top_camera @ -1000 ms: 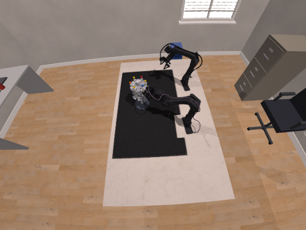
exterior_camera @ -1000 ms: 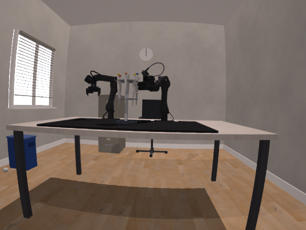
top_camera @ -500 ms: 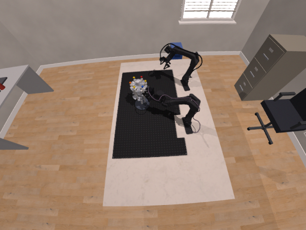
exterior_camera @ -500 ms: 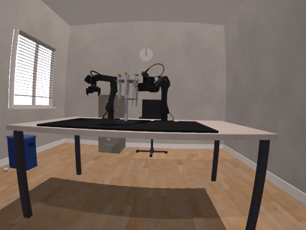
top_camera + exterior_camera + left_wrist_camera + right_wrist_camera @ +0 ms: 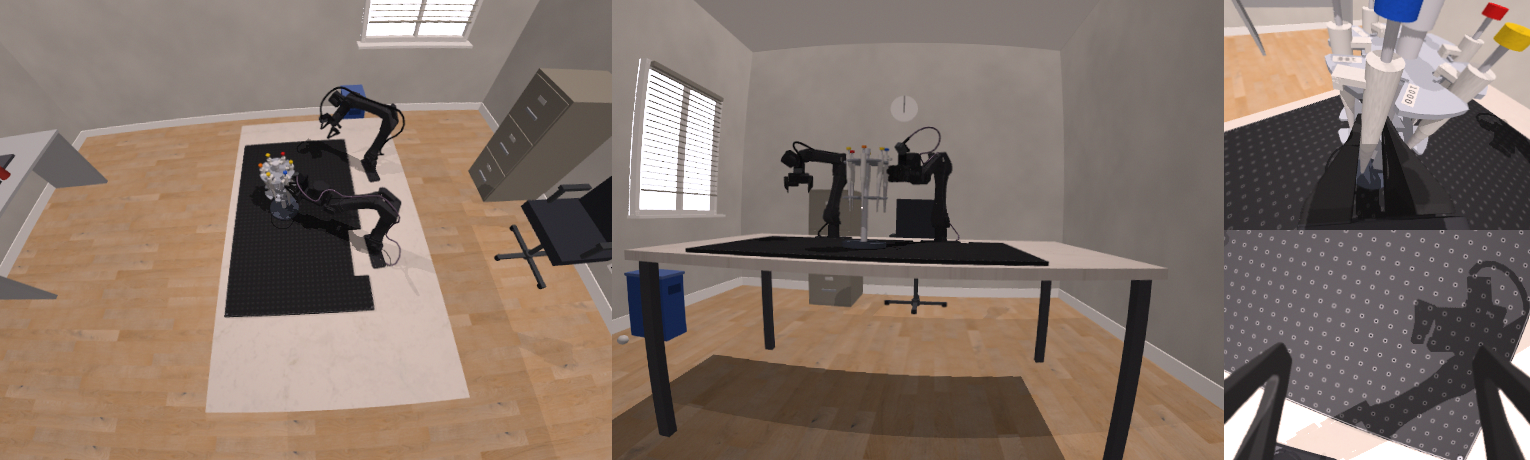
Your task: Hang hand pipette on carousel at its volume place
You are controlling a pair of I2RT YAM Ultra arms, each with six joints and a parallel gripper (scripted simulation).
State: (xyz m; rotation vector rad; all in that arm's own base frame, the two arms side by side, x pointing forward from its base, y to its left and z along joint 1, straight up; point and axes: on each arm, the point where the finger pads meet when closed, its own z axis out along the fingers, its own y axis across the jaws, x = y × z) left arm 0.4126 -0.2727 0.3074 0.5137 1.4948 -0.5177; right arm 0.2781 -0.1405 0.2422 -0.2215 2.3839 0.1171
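Now: the hand pipette 3 cm below my left hand, 1 cm to the left of it and 1 cm ahead of it.
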